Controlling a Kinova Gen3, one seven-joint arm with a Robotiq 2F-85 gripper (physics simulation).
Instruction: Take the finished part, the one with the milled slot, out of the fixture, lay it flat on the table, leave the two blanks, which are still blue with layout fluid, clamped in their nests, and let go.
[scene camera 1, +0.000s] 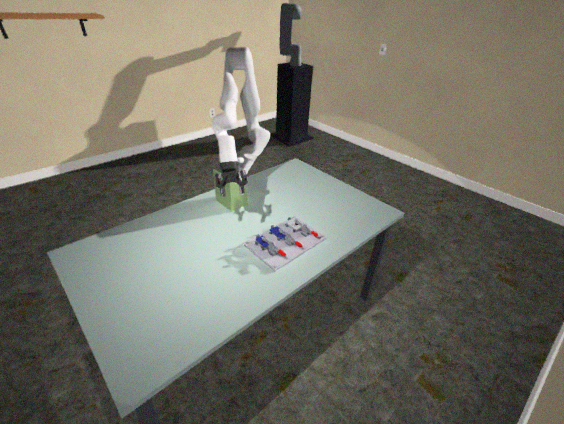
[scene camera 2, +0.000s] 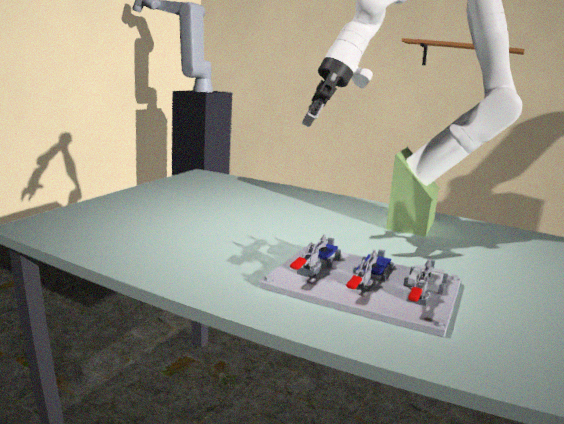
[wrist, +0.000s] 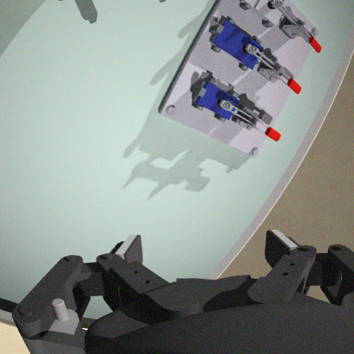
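Pixels of known places: gripper, fingertip midpoint: (scene camera 1: 232, 195) (scene camera 2: 308, 121); arm's base, origin of the base link: (scene camera 2: 417, 172).
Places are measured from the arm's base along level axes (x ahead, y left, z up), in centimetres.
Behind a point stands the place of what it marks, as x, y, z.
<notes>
The fixture plate (scene camera 1: 274, 264) @[53.8, -11.9, -14.5] (scene camera 2: 390, 307) @[52.0, 10.6, -14.3] (wrist: 227, 138) lies on the table with three nests in a row. One blue blank (scene camera 1: 261, 242) @[40.6, -9.7, -11.7] (scene camera 2: 328, 251) @[40.7, -7.0, -11.7] (wrist: 209, 99) sits in an end nest, another blue blank (scene camera 1: 276, 232) @[38.0, 1.5, -12.7] (scene camera 2: 381, 265) @[38.6, 4.1, -12.7] (wrist: 231, 40) in the middle nest, both under clamp arms. The bare grey finished part (scene camera 1: 295, 225) @[39.9, 12.5, -12.2] sits in the other end nest, partly covered by its clamp; its slot is too small to make out, and the top edge cuts off its nest in the wrist view. My gripper (scene camera 1: 233, 192) @[31.6, -18.5, 13.3] (scene camera 2: 308, 121) @[31.6, -18.5, 13.3] (wrist: 204, 247) is open and empty, high above the table and apart from the fixture.
Clamp handles with red grips (scene camera 1: 282, 253) (scene camera 2: 415, 294) (wrist: 273, 134) stick out along one side of the plate. The arm's green base block (scene camera 1: 238, 202) @[5.6, -0.4, -11.6] (scene camera 2: 411, 210) @[5.5, 1.1, -9.4] stands at the table's back edge. A second arm on a black pedestal (scene camera 1: 293, 102) (scene camera 2: 202, 132) stands beyond the table.
</notes>
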